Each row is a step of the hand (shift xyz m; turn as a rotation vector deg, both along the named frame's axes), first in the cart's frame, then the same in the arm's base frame.
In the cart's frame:
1: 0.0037 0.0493 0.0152 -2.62 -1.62 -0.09
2: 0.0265 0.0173 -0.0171 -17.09 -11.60 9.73
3: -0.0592 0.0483 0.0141 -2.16 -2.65 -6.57
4: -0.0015 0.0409 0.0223 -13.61 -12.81 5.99
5: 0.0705 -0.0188 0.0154 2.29 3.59 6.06
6: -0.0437 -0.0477 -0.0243 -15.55 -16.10 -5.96
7: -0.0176 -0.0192 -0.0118 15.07 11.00 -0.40
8: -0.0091 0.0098 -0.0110 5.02 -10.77 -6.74
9: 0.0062 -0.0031 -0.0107 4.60 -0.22 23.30
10: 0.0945 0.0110 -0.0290 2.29 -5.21 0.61
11: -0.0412 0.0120 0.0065 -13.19 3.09 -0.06
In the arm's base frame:
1: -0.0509 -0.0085 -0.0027 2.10 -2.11 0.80
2: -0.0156 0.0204 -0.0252 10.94 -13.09 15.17
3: -0.0354 -0.0690 0.0047 5.23 -1.67 -4.97
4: -0.0447 -0.0111 0.0074 12.57 -9.58 11.63
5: -0.0045 0.0735 0.0115 -5.93 1.54 4.16
6: 0.0618 -0.0309 -0.0011 20.25 -11.10 1.83
7: 0.0256 -0.0125 -0.0023 -13.25 11.69 -6.00
8: -0.0029 -0.0118 -0.0124 11.02 7.35 -3.35
9: 0.0052 0.0063 -0.0098 -9.13 5.47 21.23
10: -0.0211 0.0872 -0.0430 3.99 3.58 2.01
11: -0.0038 -0.0426 0.0074 0.22 -13.53 0.62

